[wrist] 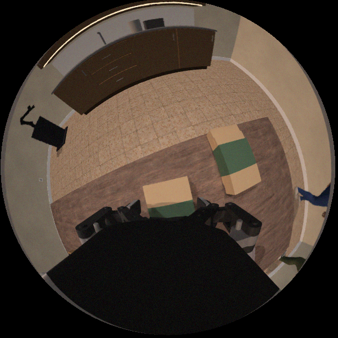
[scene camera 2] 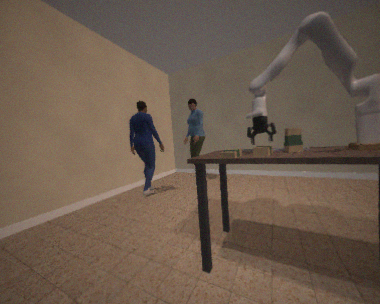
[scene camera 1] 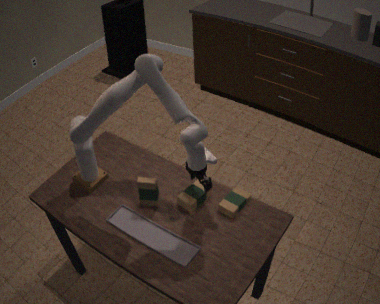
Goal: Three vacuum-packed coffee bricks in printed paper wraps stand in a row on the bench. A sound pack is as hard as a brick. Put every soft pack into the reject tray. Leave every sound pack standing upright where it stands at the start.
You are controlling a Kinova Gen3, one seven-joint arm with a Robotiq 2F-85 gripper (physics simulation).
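Places are measured from the arm's base along level axes (x right, y back, z down), in millimetres.
Where they show: gripper, fingertip midpoint: [scene camera 2: 261, 143] [scene camera 1: 199, 184]; arm's base at its link origin: [scene camera 2: 370, 142] [scene camera 1: 90, 174].
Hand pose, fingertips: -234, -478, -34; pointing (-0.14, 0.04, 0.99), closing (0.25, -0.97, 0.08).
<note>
Things, the pixels of their top centre, and the offset from my fingertips, as dx, dy, dz. Level surfaces: height alone.
- coffee pack at its top centre: [scene camera 1: 146, 180] [scene camera 2: 292, 128] +163, +149, -74
- middle pack at its top centre: [scene camera 1: 194, 191] [scene camera 2: 263, 146] +32, +3, +18
- bench at its surface level: dz +67
- third pack at its top centre: [scene camera 1: 235, 198] [scene camera 2: 231, 149] -40, -158, +24
- grey reject tray at its top centre: [scene camera 1: 151, 233] [scene camera 2: 270, 148] +300, +23, +53
One coffee pack [scene camera 1: 148, 194] [scene camera 2: 293, 140] stands upright, tan with a green band, nearest the arm's base. The middle pack [scene camera 1: 187, 202] [scene camera 2: 262, 150] [wrist: 168, 192] lies flat on the bench [scene camera 1: 220, 245]. The third pack [scene camera 1: 234, 202] [scene camera 2: 230, 153] [wrist: 236, 158] also lies flat, farthest from the base. My gripper [scene camera 1: 204, 186] [scene camera 2: 261, 142] [wrist: 168, 205] is open and empty, pointing down just above the middle pack, with its fingertips to either side of the pack in the wrist view. The grey reject tray [scene camera 1: 152, 235] lies in front of the row and holds no pack.
The arm's base plate [scene camera 1: 91, 179] is at the bench's left end. Two people, one in dark blue [scene camera 2: 144, 142] and one in light blue [scene camera 2: 195, 125], are on the floor beyond the bench. A drawer cabinet [scene camera 1: 230, 65] [wrist: 135, 62] stands behind, apart from the bench.
</note>
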